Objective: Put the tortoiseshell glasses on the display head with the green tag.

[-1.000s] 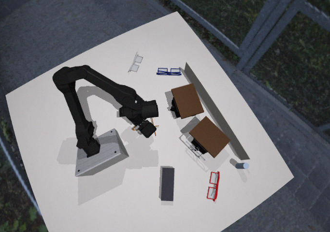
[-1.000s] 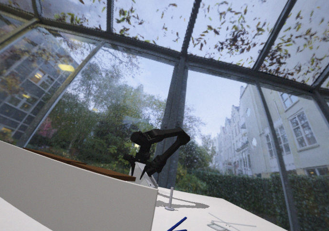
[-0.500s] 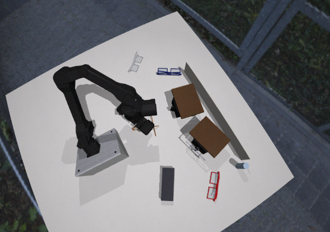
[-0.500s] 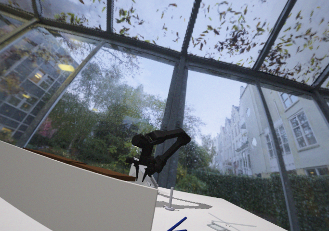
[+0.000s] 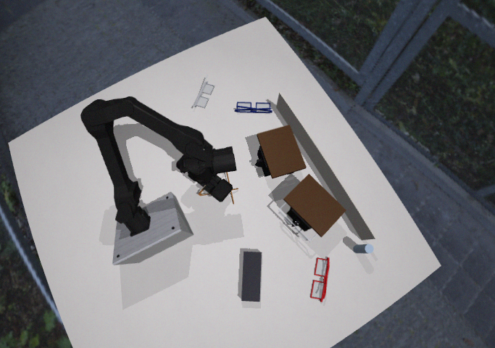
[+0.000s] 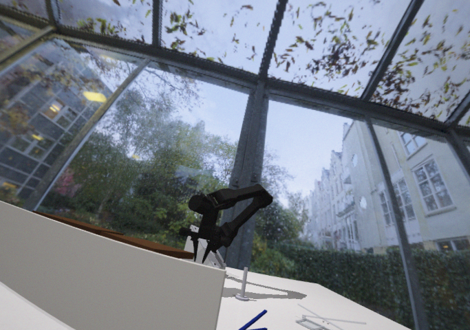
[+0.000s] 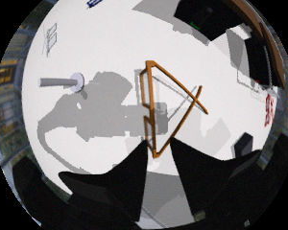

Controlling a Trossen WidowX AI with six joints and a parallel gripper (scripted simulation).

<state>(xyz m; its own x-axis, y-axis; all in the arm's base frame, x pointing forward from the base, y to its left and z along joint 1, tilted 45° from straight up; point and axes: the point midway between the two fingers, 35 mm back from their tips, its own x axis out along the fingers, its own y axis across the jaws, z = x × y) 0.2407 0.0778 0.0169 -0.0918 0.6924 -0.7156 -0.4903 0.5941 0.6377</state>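
The peg is 17 cm to the left of my gripper tip, 4 cm below it and 1 cm ahead of it. Also, from my gripper tip: dark box 34 cm to the right, 5 cm below, 2 cm ahead; then long panel 40 cm ahead, 9 cm to the right, 1 cm below; then brown-topped display head 24 cm ahead, 1 cm below.
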